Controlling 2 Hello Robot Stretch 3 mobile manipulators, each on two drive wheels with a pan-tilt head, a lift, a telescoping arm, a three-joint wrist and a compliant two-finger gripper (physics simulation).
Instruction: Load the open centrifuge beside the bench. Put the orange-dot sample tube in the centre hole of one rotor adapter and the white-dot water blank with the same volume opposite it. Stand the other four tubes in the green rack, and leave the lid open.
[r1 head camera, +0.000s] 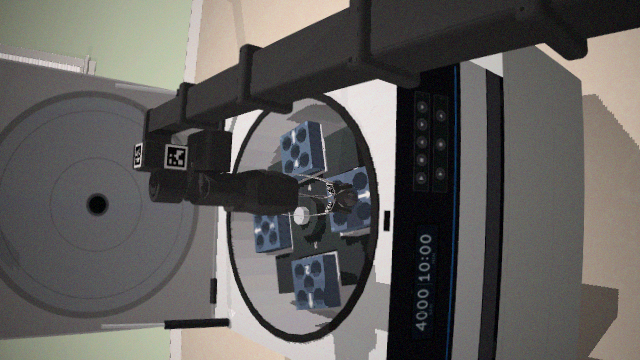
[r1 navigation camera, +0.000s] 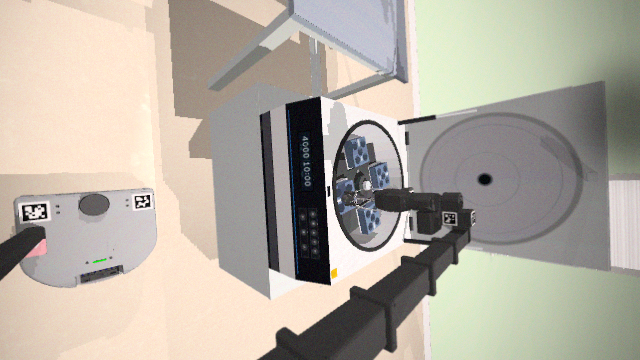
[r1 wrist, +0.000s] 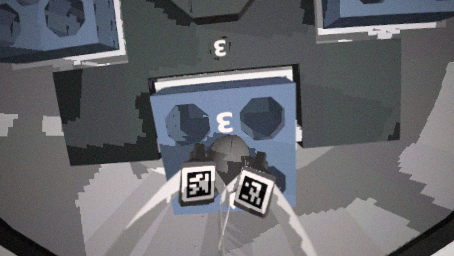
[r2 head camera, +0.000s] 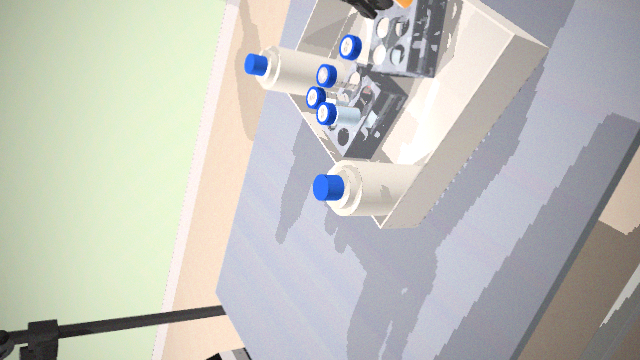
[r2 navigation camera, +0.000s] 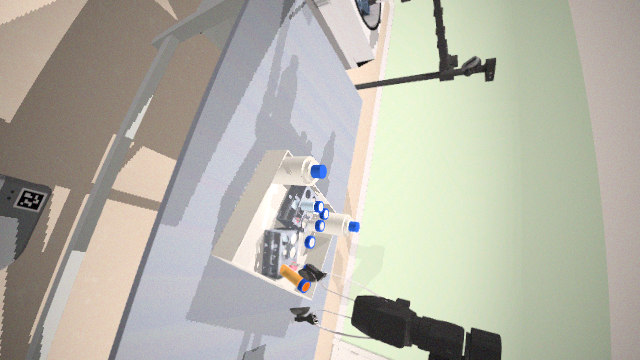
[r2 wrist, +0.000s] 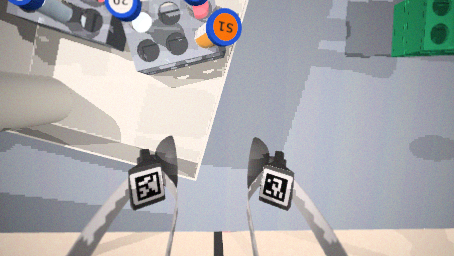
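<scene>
The centrifuge (r1 head camera: 540, 150) (r1 navigation camera: 240, 200) stands with its lid (r1 head camera: 115, 260) (r1 navigation camera: 525, 190) open and four blue adapters inside. r1's gripper (r1 head camera: 345, 195) (r1 navigation camera: 347, 199) (r1 wrist: 230, 155) is shut and empty, over adapter 3 (r1 wrist: 225, 92). r2's gripper (r2 navigation camera: 307, 296) (r2 wrist: 212, 160) is open and empty by the tray's corner. The orange-dot tube (r2 navigation camera: 292, 275) (r2 wrist: 224, 27) stands in a clear rack (r2 head camera: 425, 40) near one finger. Several blue-capped tubes, one of them (r2 head camera: 350, 47) (r2 wrist: 121, 5) labelled, stand in the clear racks; I cannot tell which is the white-dot blank. The green rack (r2 wrist: 410, 30) shows partly.
The white tray (r2 head camera: 475, 120) (r2 navigation camera: 250, 200) holds the clear racks and two white bottles (r2 head camera: 360, 187) (r2 head camera: 305, 70) with blue caps. It stands on the bench (r2 head camera: 280, 280) (r2 navigation camera: 200, 165). r1's telescoping arm (r1 head camera: 300, 60) (r1 navigation camera: 395, 295) reaches across the centrifuge. A grey robot base (r1 navigation camera: 100, 230) stands before the centrifuge.
</scene>
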